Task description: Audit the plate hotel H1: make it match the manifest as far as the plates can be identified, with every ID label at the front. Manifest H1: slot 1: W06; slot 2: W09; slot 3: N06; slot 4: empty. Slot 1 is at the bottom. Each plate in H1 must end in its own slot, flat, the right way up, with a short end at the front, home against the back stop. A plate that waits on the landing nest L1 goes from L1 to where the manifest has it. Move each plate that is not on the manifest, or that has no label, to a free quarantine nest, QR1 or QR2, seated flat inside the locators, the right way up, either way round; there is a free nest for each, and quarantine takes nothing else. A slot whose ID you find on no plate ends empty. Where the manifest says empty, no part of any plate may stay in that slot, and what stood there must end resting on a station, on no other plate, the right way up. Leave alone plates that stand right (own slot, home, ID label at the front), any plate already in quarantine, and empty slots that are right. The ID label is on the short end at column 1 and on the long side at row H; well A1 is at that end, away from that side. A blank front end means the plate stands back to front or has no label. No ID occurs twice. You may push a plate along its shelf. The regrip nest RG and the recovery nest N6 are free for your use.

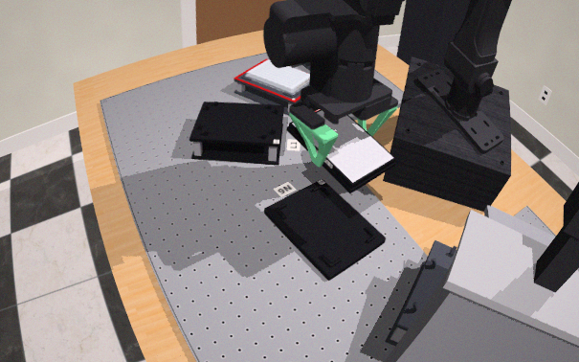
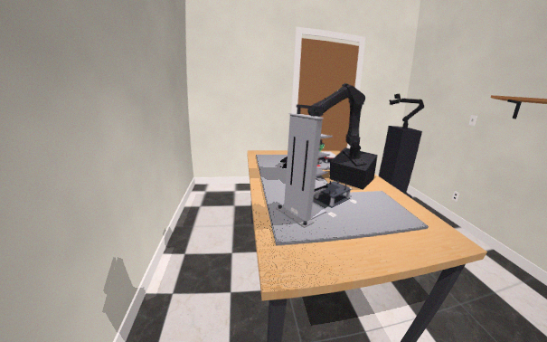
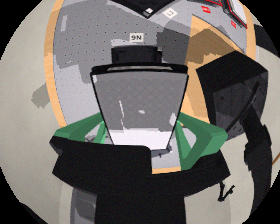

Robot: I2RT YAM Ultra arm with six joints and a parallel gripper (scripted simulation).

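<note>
The flat black nest N6 is 16 cm below my hand. From my hand the other things lie so: tag L1: 5 cm behind, 20 cm to the right, 17 cm below; black landing nest L1: 4 cm ahead, 26 cm to the right, 12 cm below; N6 tag: 2 cm ahead, 10 cm to the right, 17 cm below.
</note>
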